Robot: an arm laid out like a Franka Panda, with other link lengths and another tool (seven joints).
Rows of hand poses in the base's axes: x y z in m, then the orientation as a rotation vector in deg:
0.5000, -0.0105, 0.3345, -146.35, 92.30, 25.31
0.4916, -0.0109, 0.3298, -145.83, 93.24, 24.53
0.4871, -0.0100, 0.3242, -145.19, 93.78, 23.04
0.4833, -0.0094, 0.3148, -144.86, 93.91, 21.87
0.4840, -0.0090, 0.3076, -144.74, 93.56, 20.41
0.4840, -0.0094, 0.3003, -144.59, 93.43, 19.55
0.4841, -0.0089, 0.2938, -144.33, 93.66, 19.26
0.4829, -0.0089, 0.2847, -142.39, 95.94, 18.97
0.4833, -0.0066, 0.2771, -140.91, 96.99, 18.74
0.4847, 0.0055, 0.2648, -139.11, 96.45, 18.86
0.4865, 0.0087, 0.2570, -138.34, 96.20, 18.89
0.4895, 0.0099, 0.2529, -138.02, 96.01, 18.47
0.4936, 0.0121, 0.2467, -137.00, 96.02, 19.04
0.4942, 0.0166, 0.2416, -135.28, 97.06, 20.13
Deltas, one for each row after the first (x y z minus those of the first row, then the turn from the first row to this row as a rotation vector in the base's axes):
-0.0084, -0.0004, -0.0047, -0.30, -0.37, -0.72
-0.0129, 0.0005, -0.0103, -0.49, -1.35, -1.35
-0.0167, 0.0011, -0.0197, -0.61, -2.14, -1.62
-0.0160, 0.0015, -0.0269, -0.71, -3.18, -1.58
-0.0160, 0.0011, -0.0342, -0.75, -3.80, -1.63
-0.0159, 0.0016, -0.0407, -0.77, -4.00, -1.88
-0.0171, 0.0016, -0.0498, -0.72, -4.11, -3.89
-0.0167, 0.0039, -0.0574, -0.33, -4.41, -5.10
-0.0153, 0.0160, -0.0697, 1.22, -5.12, -5.72
-0.0135, 0.0192, -0.0775, 1.89, -5.44, -5.98
-0.0105, 0.0204, -0.0816, 2.10, -5.87, -6.07
-0.0064, 0.0226, -0.0878, 2.95, -5.85, -6.55
-0.0058, 0.0271, -0.0929, 3.82, -5.38, -7.84

